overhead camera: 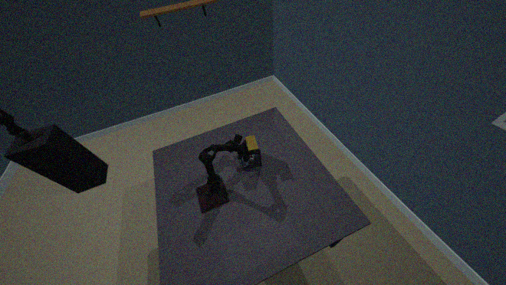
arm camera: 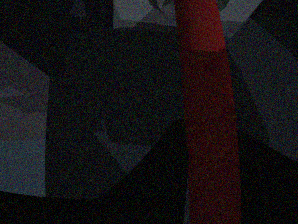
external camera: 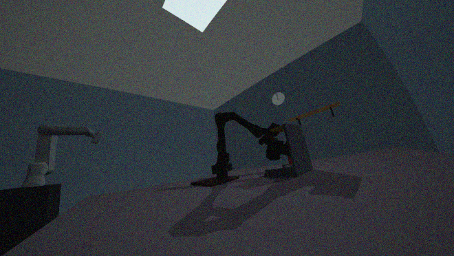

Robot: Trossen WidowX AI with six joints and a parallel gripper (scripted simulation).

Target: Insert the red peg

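Right now the red peg is 30 mm behind my gripper tip, 10 mm to the left of it and 10 mm below it. Also, from my gripper tip: yellow roof (140 mm above, 10 mm behind).
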